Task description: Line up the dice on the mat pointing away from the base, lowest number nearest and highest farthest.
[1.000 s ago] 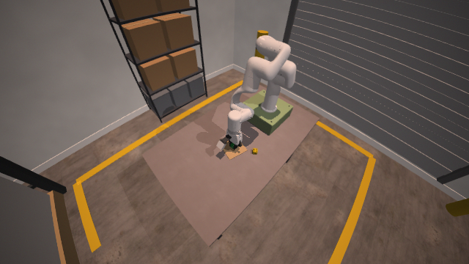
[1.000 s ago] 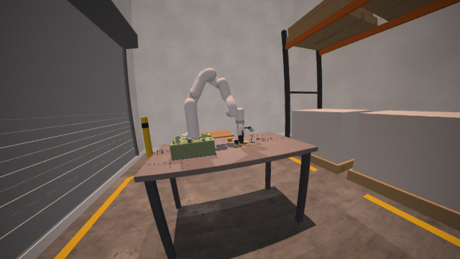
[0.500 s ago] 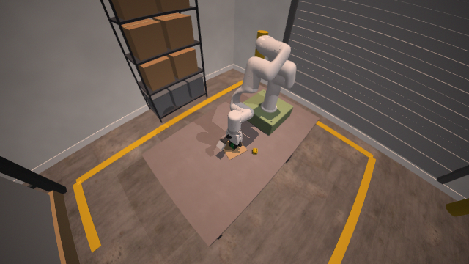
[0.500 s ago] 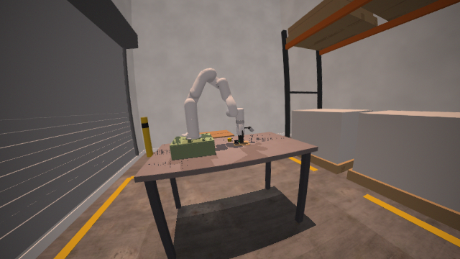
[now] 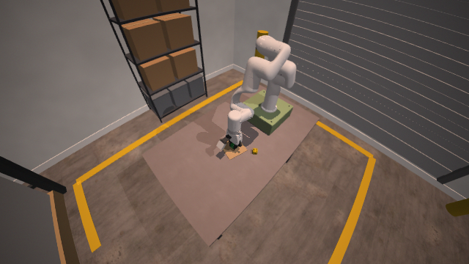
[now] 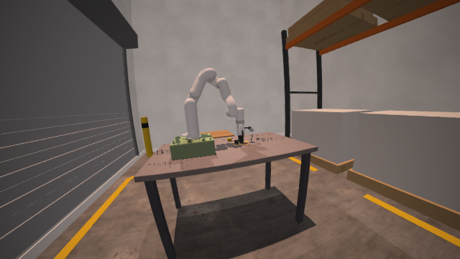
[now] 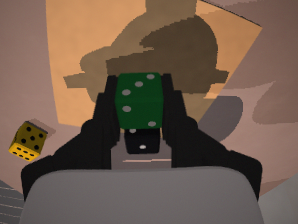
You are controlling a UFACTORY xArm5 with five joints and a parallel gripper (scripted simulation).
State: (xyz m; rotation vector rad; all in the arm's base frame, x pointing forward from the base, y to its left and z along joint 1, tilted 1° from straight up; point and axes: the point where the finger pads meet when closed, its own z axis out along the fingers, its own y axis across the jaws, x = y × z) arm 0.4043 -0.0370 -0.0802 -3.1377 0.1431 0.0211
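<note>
My gripper is now 1 cm above the green die. Round my hand: orange mat: 3 cm below; black die: 5 cm behind, 1 cm below; yellow die: 5 cm behind, 14 cm to the left, 2 cm below.
</note>
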